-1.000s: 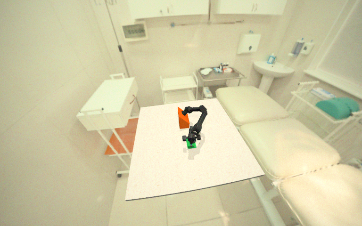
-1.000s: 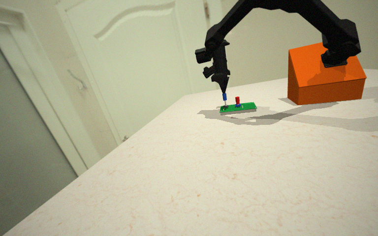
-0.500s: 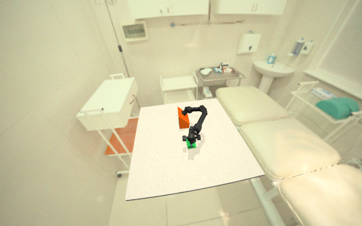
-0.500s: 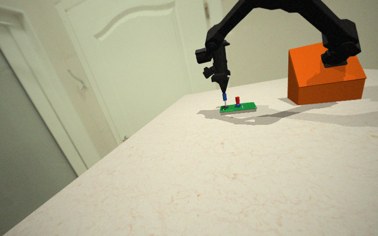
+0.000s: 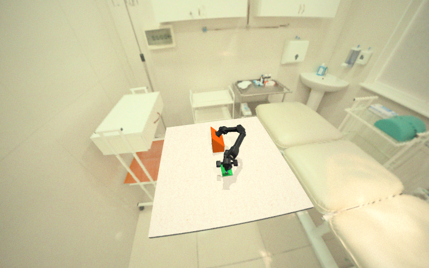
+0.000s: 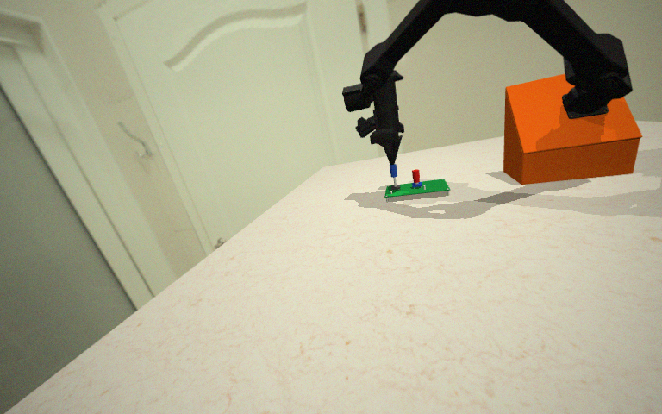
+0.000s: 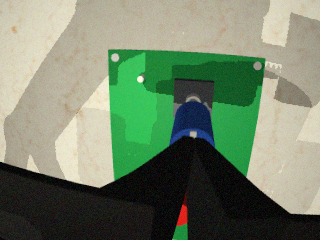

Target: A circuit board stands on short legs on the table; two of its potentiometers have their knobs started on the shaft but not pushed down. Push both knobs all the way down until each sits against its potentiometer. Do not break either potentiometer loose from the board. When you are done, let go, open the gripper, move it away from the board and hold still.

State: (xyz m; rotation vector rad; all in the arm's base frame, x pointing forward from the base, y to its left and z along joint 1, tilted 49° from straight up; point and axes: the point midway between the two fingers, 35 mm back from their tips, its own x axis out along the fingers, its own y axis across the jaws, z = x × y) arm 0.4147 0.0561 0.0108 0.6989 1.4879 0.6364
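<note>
Now: the blue knob 10 mm below my gripper tip. From my gripper tip the other things lie so: red knob 60 mm behind, 40 mm below.
</note>
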